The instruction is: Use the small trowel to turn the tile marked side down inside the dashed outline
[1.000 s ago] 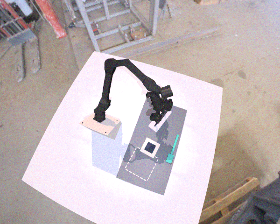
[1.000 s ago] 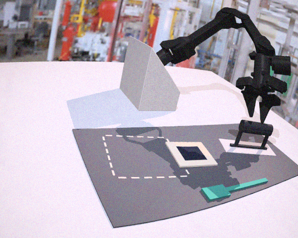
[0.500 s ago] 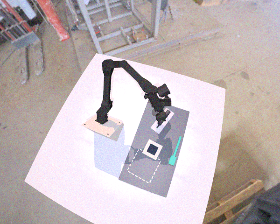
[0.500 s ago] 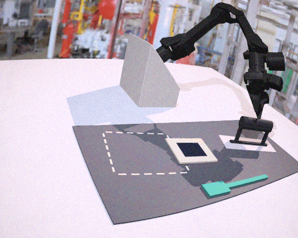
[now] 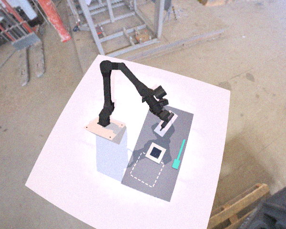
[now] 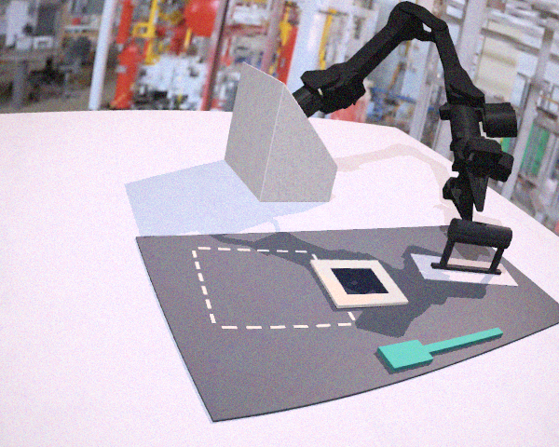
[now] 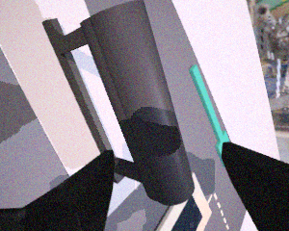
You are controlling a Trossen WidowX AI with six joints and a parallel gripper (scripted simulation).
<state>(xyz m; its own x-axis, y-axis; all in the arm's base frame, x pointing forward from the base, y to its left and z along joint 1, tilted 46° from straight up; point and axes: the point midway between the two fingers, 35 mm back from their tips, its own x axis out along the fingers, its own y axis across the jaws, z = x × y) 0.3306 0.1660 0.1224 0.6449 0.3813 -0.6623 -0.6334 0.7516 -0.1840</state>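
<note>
My gripper tip is now 40 mm short of the grey mat, 160 mm to the left of it and 110 mm above it. Round my gripper tip: teal trowel: 180 mm ahead, 170 mm to the right, 90 mm below; then tile: 30 mm ahead, 210 mm to the right, 90 mm below.
</note>
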